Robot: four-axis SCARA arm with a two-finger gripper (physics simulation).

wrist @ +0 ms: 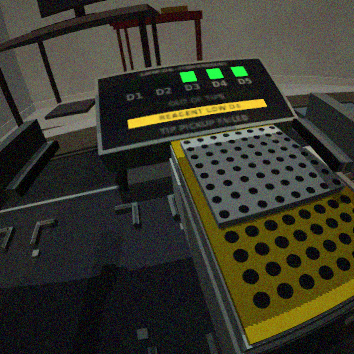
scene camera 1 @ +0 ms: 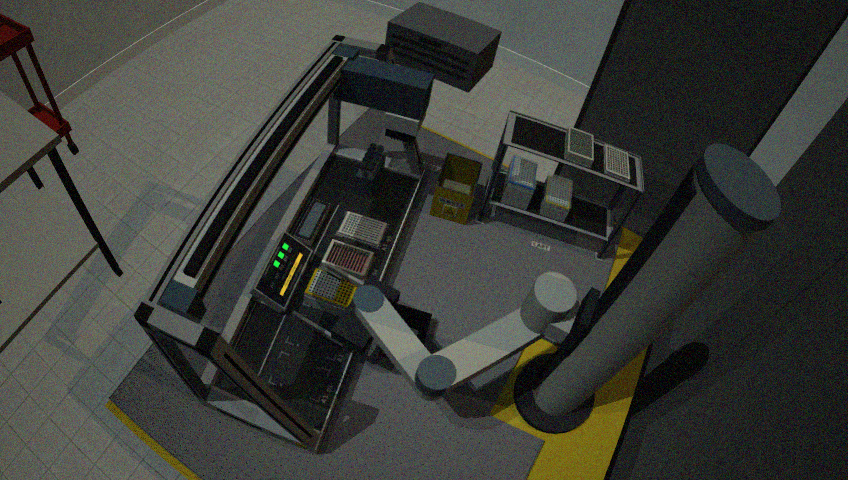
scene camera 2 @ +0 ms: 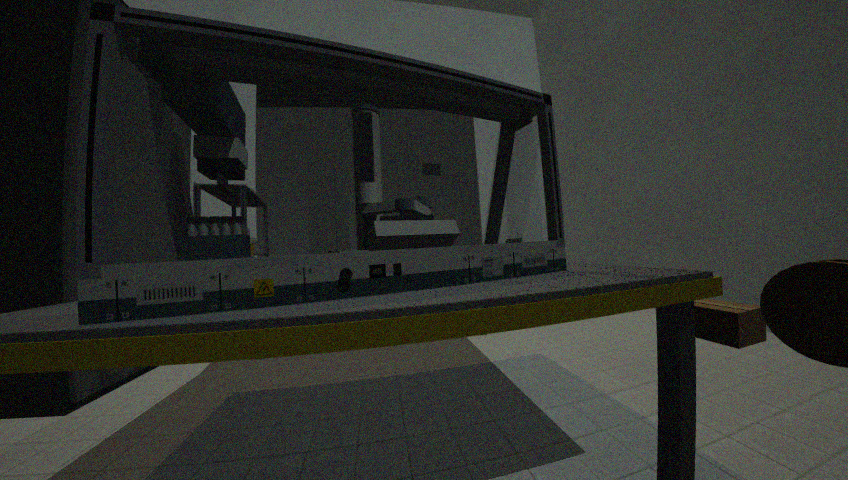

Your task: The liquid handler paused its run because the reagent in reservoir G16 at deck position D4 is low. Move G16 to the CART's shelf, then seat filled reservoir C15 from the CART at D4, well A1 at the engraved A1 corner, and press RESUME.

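Frame: origin at the arm's base, x ahead, y left, z up, level; millimetres.
Where they show: gripper, fingertip midpoint: (wrist: 169, 115) (scene camera 1: 311, 289); arm's base, link origin: (scene camera 1: 554, 394).
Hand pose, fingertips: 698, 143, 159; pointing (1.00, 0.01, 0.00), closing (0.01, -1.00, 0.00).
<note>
Things, the pixels of their top centre, and the offset from my fingertips, as dx, dy, dz. "*": a spot on its surface instead.
- Reservoir G16, top centre: (scene camera 1: 347, 256) -4, -170, -56
- yellow tip box, top centre: (wrist: 272, 178) (scene camera 1: 331, 286) -31, -49, -23
- white plate, top centre: (scene camera 1: 362, 227) +22, -291, -73
- status panel, surface spot: (wrist: 195, 95) (scene camera 1: 285, 269) * +102, -20, -22
- yellow waste bin, top centre: (scene camera 1: 460, 174) -137, -594, -11
- yellow-edged, top centre: (scene camera 1: 559, 191) -439, -698, +19
- gantry head, surface spot: (scene camera 1: 385, 86) * +78, -442, +326
Reservoir G16 (scene camera 1: 348, 259), white-rimmed with pink liquid, sits at D4 on the deck between a yellow tip box (scene camera 1: 330, 287) (wrist: 295, 265) and a white plate (scene camera 1: 363, 228). My gripper (wrist: 169, 115) is open and empty, its fingers wide apart; in the wrist view it is over the yellow tip box and the deck left of it. The arm hides it in scene view 1. The CART (scene camera 1: 535, 133) bears two white-rimmed items on top, one (scene camera 1: 580, 145) deeper, one (scene camera 1: 617, 161) at the right; labels unreadable, so I cannot tell which is C15. The RESUME button cannot be made out.
The status panel (scene camera 1: 284, 270) (wrist: 195, 95) shows green D3, D4, D5 lamps and a lit REAGENT LOW line. A yellow waste bin (scene camera 1: 452, 202) stands between deck and CART. Blue (scene camera 1: 520, 181) and yellow-edged (scene camera 1: 556, 197) tip boxes stand on the lower shelf. A gantry head (scene camera 1: 385, 86) overhangs the deck.
</note>
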